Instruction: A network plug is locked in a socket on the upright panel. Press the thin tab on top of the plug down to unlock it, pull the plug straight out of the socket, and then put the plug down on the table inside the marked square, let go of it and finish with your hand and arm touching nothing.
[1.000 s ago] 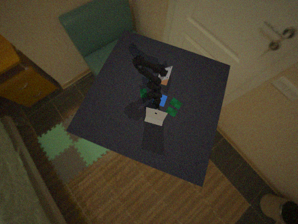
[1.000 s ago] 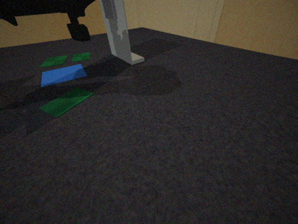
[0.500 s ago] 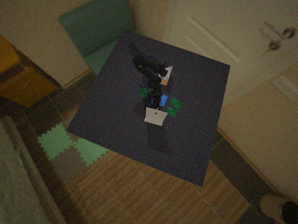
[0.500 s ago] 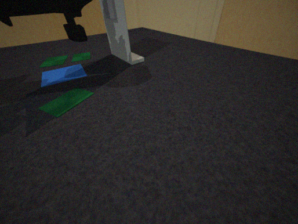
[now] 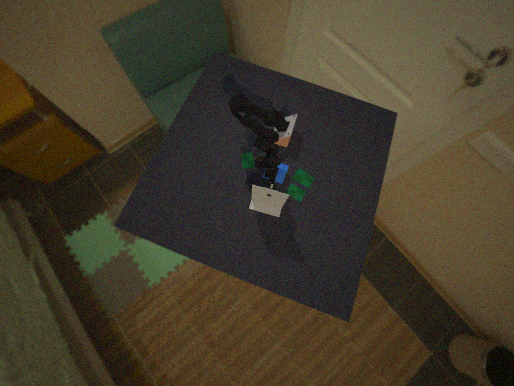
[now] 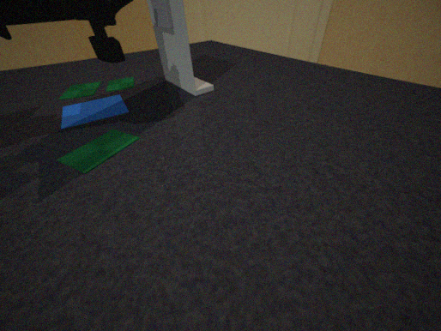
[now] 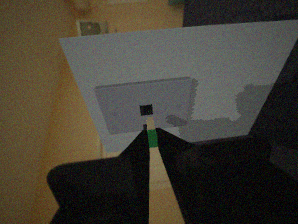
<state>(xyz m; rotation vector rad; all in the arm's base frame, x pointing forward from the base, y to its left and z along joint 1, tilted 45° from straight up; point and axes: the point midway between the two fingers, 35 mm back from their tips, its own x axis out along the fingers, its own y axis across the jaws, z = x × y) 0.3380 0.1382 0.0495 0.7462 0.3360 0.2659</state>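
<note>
The blue marked square is 180 mm below my gripper tip, 150 mm behind it and 20 mm to the right of it. Round my gripper tip: white upright panel 60 mm below, 60 mm ahead, 10 mm to the left.
</note>
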